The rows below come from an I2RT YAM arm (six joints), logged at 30 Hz.
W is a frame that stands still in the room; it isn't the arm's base.
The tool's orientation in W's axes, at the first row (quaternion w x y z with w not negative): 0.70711, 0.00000, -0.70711, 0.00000
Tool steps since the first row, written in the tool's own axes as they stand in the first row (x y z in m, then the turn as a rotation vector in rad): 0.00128, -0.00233, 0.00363, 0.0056, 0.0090, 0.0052; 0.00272, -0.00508, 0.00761, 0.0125, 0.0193, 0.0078; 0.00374, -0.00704, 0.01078, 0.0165, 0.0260, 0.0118; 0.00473, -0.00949, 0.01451, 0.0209, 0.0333, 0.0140; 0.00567, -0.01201, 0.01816, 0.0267, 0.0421, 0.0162; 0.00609, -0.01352, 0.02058, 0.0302, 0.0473, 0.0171; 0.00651, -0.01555, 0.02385, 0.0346, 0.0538, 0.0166; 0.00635, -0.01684, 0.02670, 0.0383, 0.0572, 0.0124; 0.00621, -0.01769, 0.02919, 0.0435, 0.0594, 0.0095; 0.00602, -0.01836, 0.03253, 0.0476, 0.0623, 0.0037; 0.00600, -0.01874, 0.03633, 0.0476, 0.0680, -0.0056; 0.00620, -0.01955, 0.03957, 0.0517, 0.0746, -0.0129
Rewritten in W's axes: -0.00363, -0.00233, 0.00128, -0.0052, 0.0090, 0.0056; -0.00761, -0.00508, 0.00272, -0.0078, 0.0193, 0.0125; -0.01078, -0.00704, 0.00374, -0.0118, 0.0260, 0.0165; -0.01451, -0.00949, 0.00473, -0.0140, 0.0333, 0.0209; -0.01816, -0.01201, 0.00567, -0.0162, 0.0421, 0.0267; -0.02058, -0.01352, 0.00609, -0.0171, 0.0473, 0.0302; -0.02385, -0.01555, 0.00651, -0.0166, 0.0538, 0.0346; -0.02670, -0.01684, 0.00635, -0.0124, 0.0572, 0.0383; -0.02919, -0.01769, 0.00621, -0.0095, 0.0594, 0.0435; -0.03253, -0.01836, 0.00602, -0.0037, 0.0623, 0.0476; -0.03633, -0.01874, 0.00600, 0.0056, 0.0680, 0.0476; -0.03957, -0.01955, 0.00620, 0.0129, 0.0746, 0.0517
